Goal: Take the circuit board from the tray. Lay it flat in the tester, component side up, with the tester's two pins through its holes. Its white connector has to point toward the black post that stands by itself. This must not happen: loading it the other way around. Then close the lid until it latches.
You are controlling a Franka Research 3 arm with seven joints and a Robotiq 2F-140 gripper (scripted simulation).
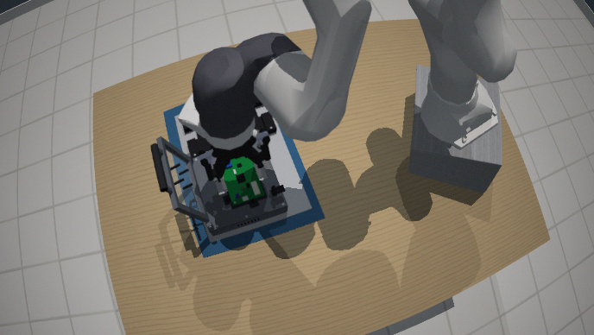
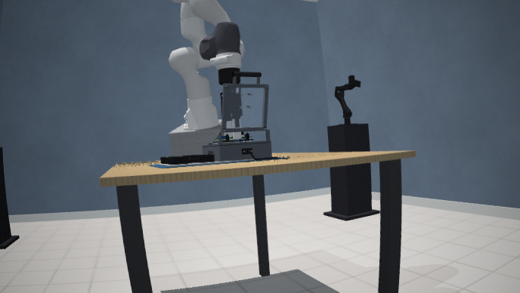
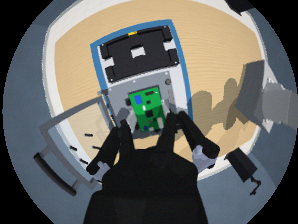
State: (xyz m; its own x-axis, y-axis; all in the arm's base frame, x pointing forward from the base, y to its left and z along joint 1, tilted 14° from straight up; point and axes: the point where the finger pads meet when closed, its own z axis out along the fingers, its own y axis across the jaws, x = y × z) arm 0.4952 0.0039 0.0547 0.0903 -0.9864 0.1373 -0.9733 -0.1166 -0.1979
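My hand is 2 cm above the green circuit board. From my hand the other things lie so: black post (7 cm behind, 5 cm to the left, 1 cm below); then see-through lid (12 cm ahead, 8 cm above, 1 cm to the left).
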